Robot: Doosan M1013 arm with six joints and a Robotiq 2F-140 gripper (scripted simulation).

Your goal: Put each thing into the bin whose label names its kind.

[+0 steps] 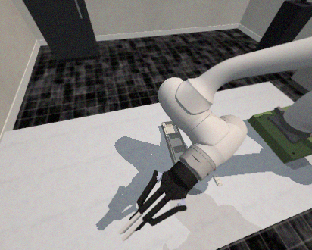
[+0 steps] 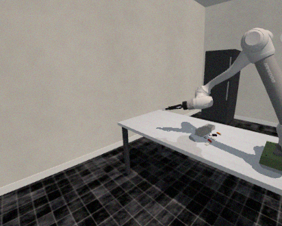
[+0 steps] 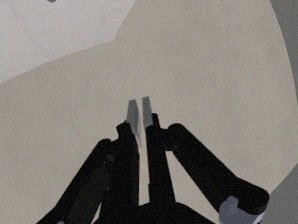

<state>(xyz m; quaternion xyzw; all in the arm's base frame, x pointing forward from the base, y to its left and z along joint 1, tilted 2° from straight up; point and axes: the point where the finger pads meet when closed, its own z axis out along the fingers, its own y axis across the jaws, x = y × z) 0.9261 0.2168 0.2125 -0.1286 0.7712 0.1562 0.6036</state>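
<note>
My gripper is now 31 cm to the left of the grey bin tray, 27 cm past it and 23 cm above it. The rest, counted from my hand: grey piece: 33 cm behind, 24 cm below, 17 cm to the right; red battery: 39 cm behind, 24 cm below, 13 cm to the right; small black piece: 36 cm behind, 26 cm to the right, 24 cm below.
</note>
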